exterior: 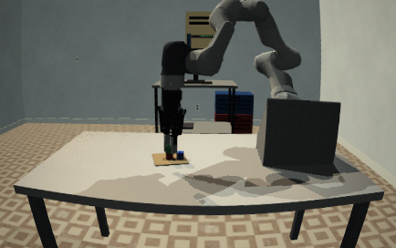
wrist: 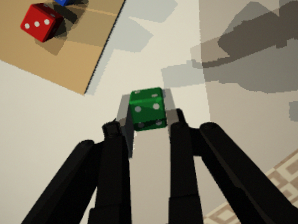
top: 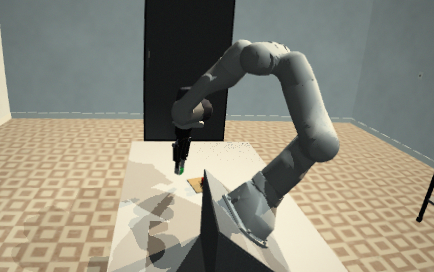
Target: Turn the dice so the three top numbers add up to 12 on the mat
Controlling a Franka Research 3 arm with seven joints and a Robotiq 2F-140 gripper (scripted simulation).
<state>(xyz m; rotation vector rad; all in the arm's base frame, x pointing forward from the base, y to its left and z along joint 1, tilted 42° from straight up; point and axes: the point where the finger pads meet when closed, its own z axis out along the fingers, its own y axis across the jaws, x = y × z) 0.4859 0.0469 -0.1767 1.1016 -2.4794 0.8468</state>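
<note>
Right now my hand is 2 cm above the green die. Also, from my hand: blue die 13 cm to the right, 9 cm below, 3 cm behind; then red die 13 cm to the right, 9 cm below, 2 cm ahead; then tan mat 13 cm to the right, 11 cm below, 2 cm ahead.
</note>
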